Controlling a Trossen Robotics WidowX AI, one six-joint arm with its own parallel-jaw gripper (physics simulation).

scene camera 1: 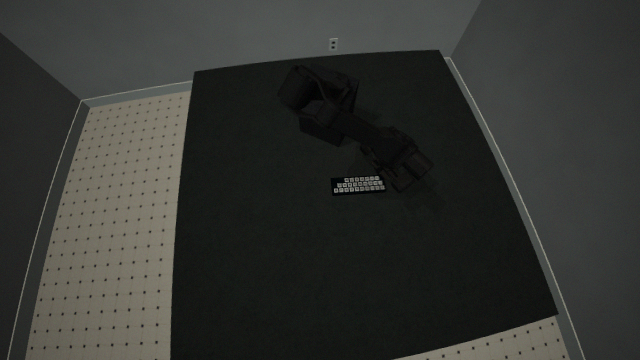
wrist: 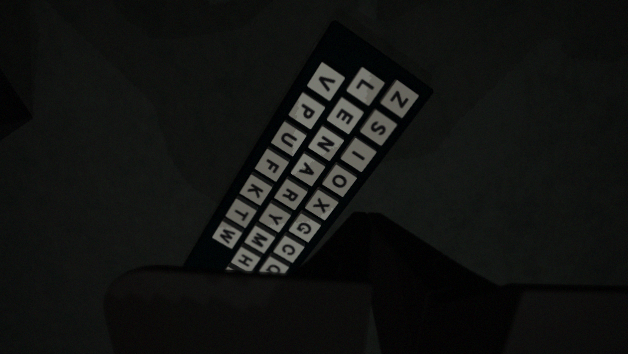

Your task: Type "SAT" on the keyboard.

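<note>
There's a black keyboard in the pictures, and you'd see my gripper in them too.
</note>
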